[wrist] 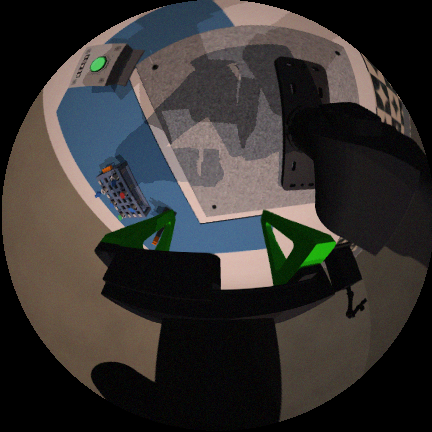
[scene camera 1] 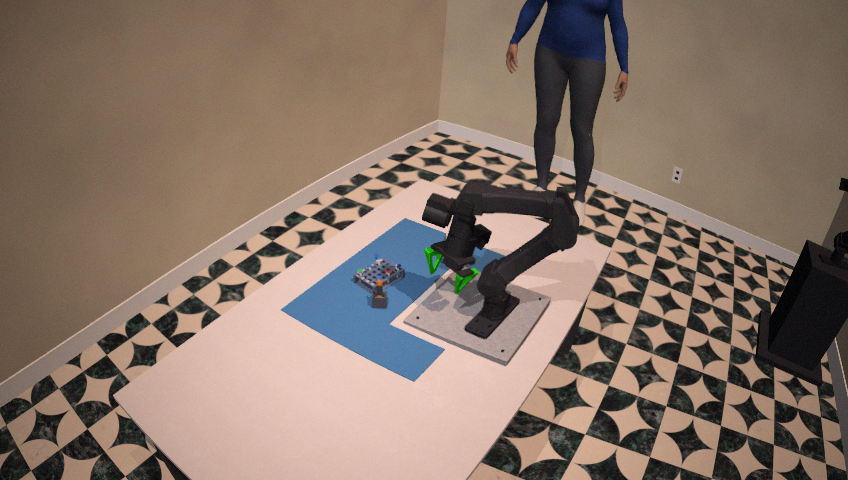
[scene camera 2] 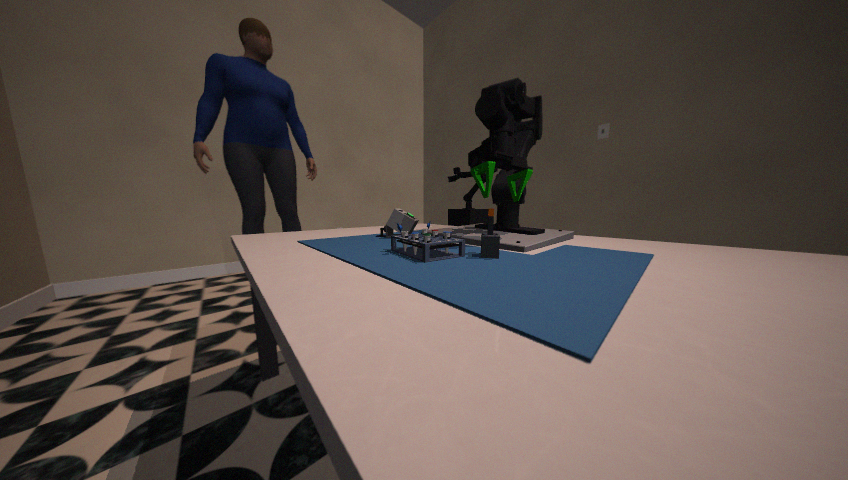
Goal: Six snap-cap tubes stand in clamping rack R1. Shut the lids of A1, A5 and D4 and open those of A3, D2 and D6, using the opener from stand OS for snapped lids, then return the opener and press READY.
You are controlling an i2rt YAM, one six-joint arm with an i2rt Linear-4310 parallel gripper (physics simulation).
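Pixels of known places: gripper, fingertip midpoint: [wrist: 217,214] [scene camera 1: 444,283] [scene camera 2: 501,199]; arm's base at its link origin: [wrist: 305,128] [scene camera 1: 493,315] [scene camera 2: 506,230].
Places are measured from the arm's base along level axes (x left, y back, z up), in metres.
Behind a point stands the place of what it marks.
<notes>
My gripper [scene camera 1: 445,282] {x 0.064, y -0.130, z 0.087 m} [scene camera 2: 502,199] {x 0.064, y -0.130, z 0.087 m} [wrist: 217,214] {x 0.064, y -0.130, z 0.087 m}, with green fingers, is open and empty, high above the table near the arm's base plate. Rack R1 [scene camera 1: 389,283] {x 0.047, y -0.322, z -0.017 m} [scene camera 2: 426,252] {x 0.113, y -0.403, z -0.003 m} [wrist: 135,187] {x 0.055, y -0.324, z -0.017 m} stands on the mat with several small tubes. A red lid [wrist: 122,195] {x 0.046, y -0.326, z 0.023 m} shows in it; blue lids [scene camera 2: 429,224] {x 0.016, y -0.318, z 0.032 m} [wrist: 98,194] {x 0.021, y -0.391, z 0.031 m} stick up or out. Which slots they are in is too small to tell. The orange-topped opener [scene camera 1: 379,285] {x 0.148, y -0.280, z 0.054 m} [scene camera 2: 490,212] {x 0.148, y -0.288, z 0.060 m} [wrist: 155,241] {x 0.141, y -0.277, z 0.065 m} stands upright in dark stand OS [scene camera 1: 379,302] {x 0.156, y -0.272, z 0.003 m} [scene camera 2: 489,246] {x 0.156, y -0.299, z 0.002 m} beside the rack. The READY box [scene camera 2: 399,220] {x -0.170, y -0.276, z 0.031 m} has a green button [wrist: 98,64]; the arm hides it in scene camera 1.
The blue mat [scene camera 1: 357,333] {x 0.279, y -0.249, z -0.019 m} [scene camera 2: 535,285] {x 0.275, y -0.376, z -0.019 m} [wrist: 90,120] {x -0.133, y -0.359, z -0.019 m} lies on the pale table [scene camera 1: 285,392] {x 0.579, y -0.236, z -0.022 m} [scene camera 2: 684,356] {x 0.391, y -0.425, z -0.022 m}. The arm's grey base plate [scene camera 1: 511,344] {x 0.076, y 0.103, z 0.000 m} [scene camera 2: 559,236] {x 0.146, y 0.009, z -0.006 m} [wrist: 185,195] borders the mat. A person [scene camera 1: 574,35] [scene camera 2: 255,101] stands beyond the table.
</notes>
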